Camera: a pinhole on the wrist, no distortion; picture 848 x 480 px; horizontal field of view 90.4 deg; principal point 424.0 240.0 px. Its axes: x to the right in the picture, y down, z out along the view. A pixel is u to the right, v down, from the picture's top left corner.
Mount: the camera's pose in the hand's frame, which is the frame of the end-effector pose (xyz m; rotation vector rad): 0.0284 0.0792 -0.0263 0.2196 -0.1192 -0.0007
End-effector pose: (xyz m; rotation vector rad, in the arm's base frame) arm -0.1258 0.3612 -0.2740 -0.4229 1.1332 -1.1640
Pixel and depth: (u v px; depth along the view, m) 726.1 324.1 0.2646
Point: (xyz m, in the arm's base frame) 0.1309 0.1561 -0.3046
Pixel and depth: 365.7 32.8 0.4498
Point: 0.0664 0.2470 0.0962
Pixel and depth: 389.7 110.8 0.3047
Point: 0.0488 0.2917 -0.0948
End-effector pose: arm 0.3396 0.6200 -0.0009 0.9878 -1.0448 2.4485
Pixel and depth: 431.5 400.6 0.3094
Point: 0.4211 0.3153 0.0801
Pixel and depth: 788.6 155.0 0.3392
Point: 0.3246 0.4338 0.3890
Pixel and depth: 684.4 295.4 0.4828
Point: 0.3654 0.2445 0.4130
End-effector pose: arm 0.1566 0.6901 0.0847 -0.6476 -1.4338 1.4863
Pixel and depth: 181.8 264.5 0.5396
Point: -0.1042 0.1723 0.0912
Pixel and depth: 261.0 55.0 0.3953
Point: 0.0108 0.3819 0.2659
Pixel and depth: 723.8 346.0 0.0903
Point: 0.0373 0.7376 0.0388
